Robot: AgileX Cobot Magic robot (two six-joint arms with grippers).
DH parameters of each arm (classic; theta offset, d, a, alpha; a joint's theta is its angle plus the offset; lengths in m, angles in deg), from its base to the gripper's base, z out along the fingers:
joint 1: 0 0.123 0 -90
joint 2: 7.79 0 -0.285 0
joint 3: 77.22 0 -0.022 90
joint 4: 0 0.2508 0 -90
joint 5: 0 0 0.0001 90
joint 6: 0 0.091 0 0
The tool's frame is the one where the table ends.
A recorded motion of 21 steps. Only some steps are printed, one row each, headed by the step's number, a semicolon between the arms.
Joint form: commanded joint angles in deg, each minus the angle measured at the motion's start. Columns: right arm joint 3, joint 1, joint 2, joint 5, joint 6, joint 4; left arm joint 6, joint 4, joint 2, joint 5, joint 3, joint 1.
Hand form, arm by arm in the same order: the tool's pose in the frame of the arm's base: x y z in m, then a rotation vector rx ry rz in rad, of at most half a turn. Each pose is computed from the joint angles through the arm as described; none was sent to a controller.
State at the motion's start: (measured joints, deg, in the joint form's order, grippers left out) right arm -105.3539 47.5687 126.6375 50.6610 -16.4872 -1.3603; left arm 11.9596 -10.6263 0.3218 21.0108 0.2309 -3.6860
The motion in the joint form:
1: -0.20 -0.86 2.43 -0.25 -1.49 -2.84; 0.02 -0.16 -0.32 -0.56 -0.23 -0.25
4: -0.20 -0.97 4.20 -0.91 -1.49 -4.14; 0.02 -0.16 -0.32 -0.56 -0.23 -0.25
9: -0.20 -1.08 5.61 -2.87 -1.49 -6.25; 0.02 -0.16 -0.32 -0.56 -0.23 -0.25
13: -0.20 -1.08 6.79 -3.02 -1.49 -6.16; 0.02 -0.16 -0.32 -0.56 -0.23 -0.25
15: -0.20 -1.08 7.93 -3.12 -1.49 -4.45; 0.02 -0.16 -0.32 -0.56 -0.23 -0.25
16: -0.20 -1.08 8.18 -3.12 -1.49 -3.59; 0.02 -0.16 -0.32 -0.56 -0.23 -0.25
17: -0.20 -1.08 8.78 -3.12 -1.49 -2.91; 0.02 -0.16 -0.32 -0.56 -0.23 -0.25
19: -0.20 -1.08 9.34 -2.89 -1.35 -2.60; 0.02 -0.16 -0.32 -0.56 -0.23 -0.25
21: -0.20 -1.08 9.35 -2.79 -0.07 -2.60; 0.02 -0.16 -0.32 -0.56 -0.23 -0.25
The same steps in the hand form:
1: 0.3366 0.3498 0.1743 -1.5237 2.3125 0.0403; 0.0527 -0.0096 0.1816 0.1386 1.8299 -0.0855
4: 0.3400 0.3498 0.1598 -1.5444 2.3161 0.0074; 0.0527 -0.0096 0.1816 0.1386 1.8299 -0.0855
9: 0.3449 0.3504 0.1490 -1.5587 2.2865 -0.0305; 0.0527 -0.0096 0.1816 0.1386 1.8299 -0.0855
13: 0.3453 0.3509 0.1390 -1.5692 2.3010 -0.0339; 0.0527 -0.0096 0.1816 0.1386 1.8299 -0.0855
15: 0.3440 0.3525 0.1290 -1.5646 2.3330 -0.0048; 0.0527 -0.0096 0.1816 0.1386 1.8299 -0.0855
16: 0.3433 0.3532 0.1268 -1.5590 2.3454 0.0112; 0.0527 -0.0096 0.1816 0.1386 1.8299 -0.0855
17: 0.3427 0.3537 0.1216 -1.5585 2.3608 0.0217; 0.0527 -0.0096 0.1816 0.1386 1.8299 -0.0855
19: 0.3422 0.3537 0.1166 -1.5601 2.3771 0.0239; 0.0527 -0.0096 0.1816 0.1386 1.8299 -0.0855
21: 0.3421 0.3536 0.1165 -1.5345 2.3961 0.0279; 0.0527 -0.0096 0.1816 0.1386 1.8299 -0.0855

